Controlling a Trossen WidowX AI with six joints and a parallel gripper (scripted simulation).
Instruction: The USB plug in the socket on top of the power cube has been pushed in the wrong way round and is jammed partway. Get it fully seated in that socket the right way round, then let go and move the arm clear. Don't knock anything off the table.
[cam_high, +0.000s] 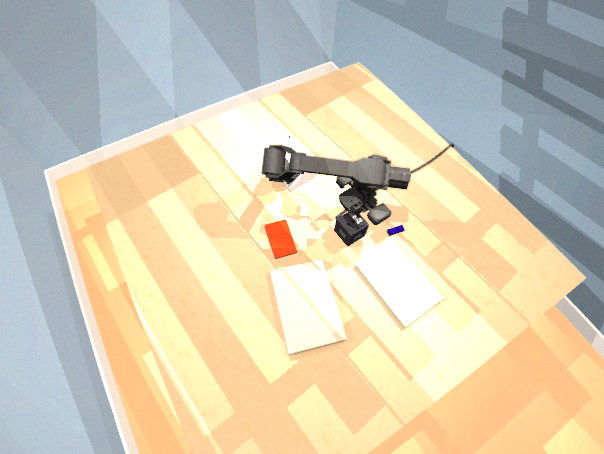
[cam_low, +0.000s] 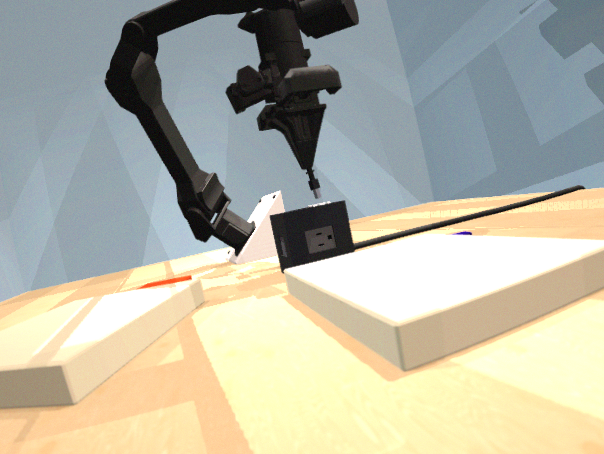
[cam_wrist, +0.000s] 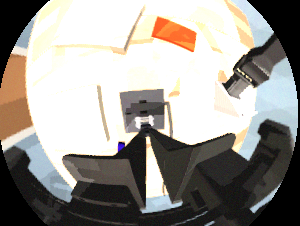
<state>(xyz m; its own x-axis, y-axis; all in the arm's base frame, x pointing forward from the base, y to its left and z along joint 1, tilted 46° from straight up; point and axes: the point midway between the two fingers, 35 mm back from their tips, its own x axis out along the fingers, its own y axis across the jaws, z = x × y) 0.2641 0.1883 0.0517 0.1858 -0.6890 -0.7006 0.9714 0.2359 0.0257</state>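
The usb plug lies 2 cm below my gripper tip. Round my gripper tip: red flat block: 7 cm behind, 23 cm to the right, 12 cm below; then small dark blue block: 6 cm ahead, 14 cm to the left, 12 cm below.
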